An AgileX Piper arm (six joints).
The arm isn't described. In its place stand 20 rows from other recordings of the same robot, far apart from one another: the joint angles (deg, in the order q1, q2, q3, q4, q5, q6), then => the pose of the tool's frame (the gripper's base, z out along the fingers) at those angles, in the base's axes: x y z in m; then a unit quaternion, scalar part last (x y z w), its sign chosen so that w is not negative.
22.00 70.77 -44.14 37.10 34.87 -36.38 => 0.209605, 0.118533, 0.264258, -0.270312, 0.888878, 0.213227, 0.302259
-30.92 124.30 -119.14 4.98 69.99 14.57 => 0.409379, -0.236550, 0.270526, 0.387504, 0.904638, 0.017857, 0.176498
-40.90 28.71 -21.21 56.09 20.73 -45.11 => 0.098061, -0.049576, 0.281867, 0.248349, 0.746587, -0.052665, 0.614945
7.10 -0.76 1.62 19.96 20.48 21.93 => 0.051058, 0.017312, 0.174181, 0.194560, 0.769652, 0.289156, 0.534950
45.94 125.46 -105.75 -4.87 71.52 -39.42 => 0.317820, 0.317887, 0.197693, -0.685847, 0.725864, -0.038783, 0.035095
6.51 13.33 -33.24 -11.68 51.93 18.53 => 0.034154, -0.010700, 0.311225, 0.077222, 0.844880, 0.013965, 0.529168
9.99 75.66 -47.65 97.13 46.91 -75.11 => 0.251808, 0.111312, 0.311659, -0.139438, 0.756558, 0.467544, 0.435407
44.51 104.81 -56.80 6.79 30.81 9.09 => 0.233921, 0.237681, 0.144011, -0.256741, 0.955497, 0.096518, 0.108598
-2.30 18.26 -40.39 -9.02 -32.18 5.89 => 0.004089, 0.007440, 0.459772, -0.039010, 0.267309, -0.022958, 0.962547
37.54 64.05 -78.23 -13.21 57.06 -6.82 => 0.178673, 0.115289, 0.442986, -0.349654, 0.821148, 0.005470, 0.451030
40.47 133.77 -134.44 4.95 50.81 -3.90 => 0.402863, 0.351712, 0.282604, -0.337179, 0.859832, 0.158850, 0.348950
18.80 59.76 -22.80 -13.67 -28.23 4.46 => 0.191418, 0.075910, 0.265370, -0.204545, 0.704559, 0.106868, 0.671071
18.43 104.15 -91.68 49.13 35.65 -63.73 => 0.392196, 0.172970, 0.332548, -0.387342, 0.769337, 0.189853, 0.471214
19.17 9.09 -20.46 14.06 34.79 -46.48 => 0.040760, 0.027524, 0.270229, -0.402218, 0.698599, -0.024854, 0.591238
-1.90 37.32 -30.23 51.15 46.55 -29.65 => 0.112886, 0.047733, 0.294031, -0.040158, 0.859356, 0.296459, 0.414736
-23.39 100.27 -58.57 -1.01 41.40 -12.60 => 0.294463, -0.128520, 0.172713, 0.087566, 0.990733, -0.038179, 0.096554
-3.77 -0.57 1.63 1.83 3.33 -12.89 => 0.056760, -0.003571, 0.198917, -0.045392, 0.701878, -0.091111, 0.704986
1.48 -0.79 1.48 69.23 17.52 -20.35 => 0.052068, 0.026968, 0.195299, 0.190470, 0.693645, 0.380309, 0.581328
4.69 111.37 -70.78 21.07 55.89 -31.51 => 0.352731, 0.056116, 0.156973, -0.206101, 0.966875, 0.148902, 0.022416
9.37 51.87 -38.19 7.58 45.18 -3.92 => 0.157417, 0.034605, 0.279923, -0.080217, 0.945679, 0.073671, 0.306314
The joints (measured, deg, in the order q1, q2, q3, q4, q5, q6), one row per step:
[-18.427 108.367 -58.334 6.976 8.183 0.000]
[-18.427 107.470 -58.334 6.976 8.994 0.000]
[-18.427 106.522 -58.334 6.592 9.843 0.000]
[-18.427 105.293 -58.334 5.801 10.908 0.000]
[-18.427 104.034 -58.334 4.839 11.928 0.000]
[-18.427 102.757 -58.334 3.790 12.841 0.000]
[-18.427 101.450 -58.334 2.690 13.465 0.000]
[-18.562 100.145 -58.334 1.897 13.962 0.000]
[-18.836 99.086 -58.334 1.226 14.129 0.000]
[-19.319 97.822 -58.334 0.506 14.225 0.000]
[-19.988 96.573 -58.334 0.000 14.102 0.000]
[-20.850 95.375 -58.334 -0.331 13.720 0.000]
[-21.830 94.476 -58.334 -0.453 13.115 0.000]
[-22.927 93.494 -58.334 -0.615 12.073 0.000]
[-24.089 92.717 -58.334 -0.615 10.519 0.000]
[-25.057 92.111 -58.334 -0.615 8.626 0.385]
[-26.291 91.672 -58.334 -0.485 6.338 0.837]
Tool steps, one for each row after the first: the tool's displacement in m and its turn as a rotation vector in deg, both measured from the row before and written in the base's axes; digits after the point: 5 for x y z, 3 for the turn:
[-0.00127 0.00059 0.00506 0.037 -0.109 0.070]
[-0.00146 0.00055 0.00532 -0.231 -0.034 0.338]
[-0.00202 0.00062 0.00688 -0.533 -0.002 0.620]
[-0.00216 0.00056 0.00706 -0.703 -0.022 0.706]
[-0.00222 0.00048 0.00722 -0.836 -0.108 0.728]
[-0.00208 0.00033 0.00764 -1.009 -0.385 0.716]
[-0.00233 -0.00040 0.00770 -0.842 -0.571 0.363]
[-0.00207 -0.00137 0.00645 -0.796 -0.672 0.127]
[-0.00282 -0.00250 0.00777 -0.938 -0.912 -0.068]
[-0.00309 -0.00351 0.00787 -0.857 -1.151 -0.387]
[-0.00333 -0.00457 0.00781 -0.812 -1.384 -0.682]
[-0.00305 -0.00532 0.00620 -0.642 -1.364 -0.912]
[-0.00324 -0.00599 0.00723 -0.895 -1.820 -1.006]
[-0.00277 -0.00653 0.00662 -0.922 -2.141 -1.147]
[-0.00191 -0.00562 0.00606 -0.757 -2.402 -1.191]
[-0.00221 -0.00729 0.00564 -0.740 -2.671 -1.543]

